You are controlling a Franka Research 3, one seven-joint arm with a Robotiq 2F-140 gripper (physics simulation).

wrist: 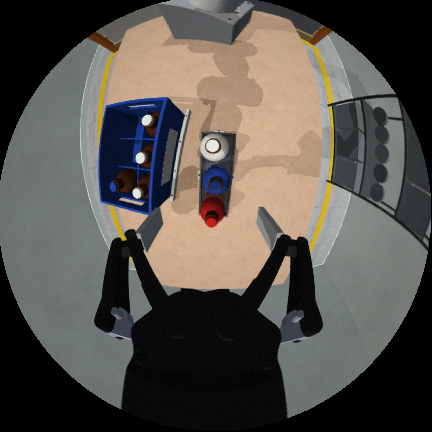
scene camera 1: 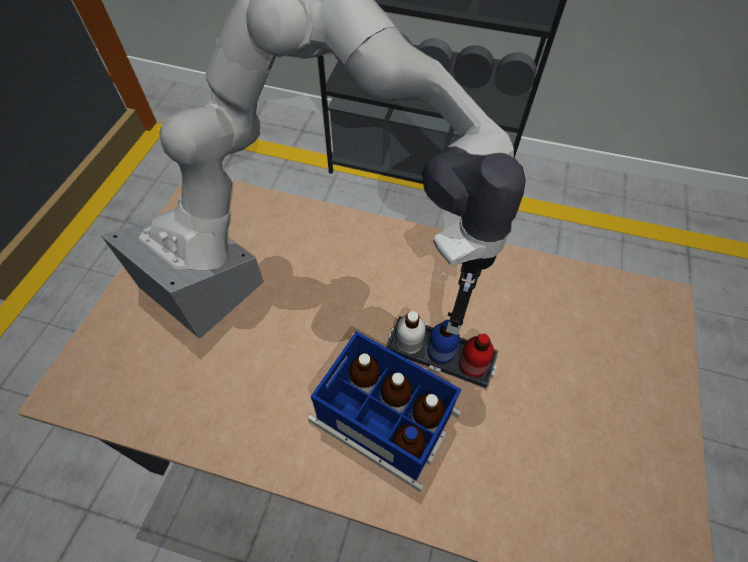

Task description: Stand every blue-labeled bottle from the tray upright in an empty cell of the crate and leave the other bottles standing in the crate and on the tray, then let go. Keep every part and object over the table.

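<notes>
The tray (scene camera 1: 480, 380) (wrist: 232, 142) holds a white bottle (scene camera 1: 410, 335) (wrist: 214, 146), a blue bottle (scene camera 1: 443, 346) (wrist: 215, 178) and a red bottle (scene camera 1: 476, 357) (wrist: 212, 209) in a row, all upright. The blue crate (scene camera 1: 326, 413) (wrist: 171, 117) has three brown bottles with white caps in its back row and a brown bottle with a blue cap (scene camera 1: 411, 435) (wrist: 114, 186) in the front right cell. The other two front cells are empty. My gripper (scene camera 1: 453, 326) (wrist: 208, 215) is open and empty above the tray; in the scene view it hides the blue bottle's cap.
Pale rails (scene camera 1: 362, 452) (wrist: 181, 155) run along the crate's sides, beside the tray. The grey robot base (scene camera 1: 208, 296) (wrist: 205, 27) stands at the table's far left. A black shelf rack (scene camera 1: 327, 132) stands on the floor behind the table (scene camera 1: 574, 423).
</notes>
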